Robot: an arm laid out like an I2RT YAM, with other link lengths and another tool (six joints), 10 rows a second.
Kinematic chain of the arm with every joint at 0, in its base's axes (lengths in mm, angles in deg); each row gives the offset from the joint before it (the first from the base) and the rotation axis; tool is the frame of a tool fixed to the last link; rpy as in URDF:
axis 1: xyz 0 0 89.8 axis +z
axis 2: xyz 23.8 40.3 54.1 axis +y
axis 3: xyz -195.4 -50.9 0 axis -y
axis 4: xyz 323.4 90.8 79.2 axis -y
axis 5: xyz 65.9 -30.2 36 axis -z
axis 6: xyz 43.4 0 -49.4 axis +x
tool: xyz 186 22 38 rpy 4.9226 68.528 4.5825
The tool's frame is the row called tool.
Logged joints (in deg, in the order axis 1, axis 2, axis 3, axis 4, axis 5, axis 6), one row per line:
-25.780 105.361 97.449 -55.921 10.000 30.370
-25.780 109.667 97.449 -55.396 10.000 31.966
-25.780 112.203 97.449 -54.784 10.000 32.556
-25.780 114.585 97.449 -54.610 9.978 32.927
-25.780 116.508 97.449 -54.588 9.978 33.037
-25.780 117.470 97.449 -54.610 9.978 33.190
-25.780 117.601 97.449 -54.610 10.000 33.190
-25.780 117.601 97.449 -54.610 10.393 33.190
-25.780 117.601 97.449 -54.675 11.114 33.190
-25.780 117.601 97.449 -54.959 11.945 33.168
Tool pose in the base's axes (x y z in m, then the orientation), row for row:
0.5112 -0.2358 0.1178 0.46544 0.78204 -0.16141 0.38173
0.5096 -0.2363 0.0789 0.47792 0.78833 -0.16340 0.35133
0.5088 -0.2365 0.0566 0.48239 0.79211 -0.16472 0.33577
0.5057 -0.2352 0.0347 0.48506 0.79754 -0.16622 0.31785
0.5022 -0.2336 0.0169 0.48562 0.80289 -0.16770 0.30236
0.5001 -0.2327 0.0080 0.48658 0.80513 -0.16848 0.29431
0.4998 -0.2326 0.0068 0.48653 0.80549 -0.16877 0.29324
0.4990 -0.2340 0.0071 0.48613 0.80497 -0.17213 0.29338
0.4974 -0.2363 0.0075 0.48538 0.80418 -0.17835 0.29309
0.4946 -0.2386 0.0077 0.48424 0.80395 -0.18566 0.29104
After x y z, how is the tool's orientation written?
As a quaternion, x y z w.
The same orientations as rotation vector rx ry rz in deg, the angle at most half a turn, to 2 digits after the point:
68.04 114.33 -23.60
70.88 116.92 -24.24
72.09 118.37 -24.62
73.12 120.23 -25.06
73.77 121.97 -25.48
74.21 122.80 -25.70
74.25 122.92 -25.76
74.18 122.83 -26.27
74.08 122.73 -27.22
73.98 122.82 -28.36

